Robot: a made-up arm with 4 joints.
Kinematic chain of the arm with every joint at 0, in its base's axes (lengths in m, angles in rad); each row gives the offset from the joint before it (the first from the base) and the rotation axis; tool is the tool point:
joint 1: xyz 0 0 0.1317 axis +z
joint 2: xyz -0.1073 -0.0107 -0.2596 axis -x
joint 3: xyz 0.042 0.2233 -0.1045 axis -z
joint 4: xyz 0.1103 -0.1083 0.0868 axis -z
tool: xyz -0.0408 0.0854 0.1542
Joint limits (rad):
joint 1: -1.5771..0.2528
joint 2: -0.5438..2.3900
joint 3: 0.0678..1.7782
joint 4: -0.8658..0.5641
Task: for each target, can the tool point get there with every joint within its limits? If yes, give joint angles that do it. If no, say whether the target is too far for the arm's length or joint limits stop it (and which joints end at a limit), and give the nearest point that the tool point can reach.
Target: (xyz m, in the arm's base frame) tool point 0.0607 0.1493 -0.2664
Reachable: yes | joints -0.7200 1.3964 0.6090 -0.3337
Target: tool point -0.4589 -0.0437 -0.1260
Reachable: no: joint limits stop it (at a limit: joint 1, joint 4) | nearest point -0.1968 0.1809 -0.1225 | short by 0.345 m
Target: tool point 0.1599 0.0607 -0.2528
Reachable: yes | joints -1.4213 1.2913 0.4796 -0.2333
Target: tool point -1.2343 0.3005 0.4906
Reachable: no: too far | nearest point -0.1897 0.1291 0.0577 | short by 1.144 m
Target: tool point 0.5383 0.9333 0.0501
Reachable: no: too far | nearest point 0.1441 0.2498 -0.0788 | short by 0.800 m
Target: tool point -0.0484 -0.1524 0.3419
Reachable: no: joint limits stop it (at a limit: joint 1, joint 2, joint 3, joint 4) | nearest point 0.0902 -0.0555 0.0928 | short by 0.301 m
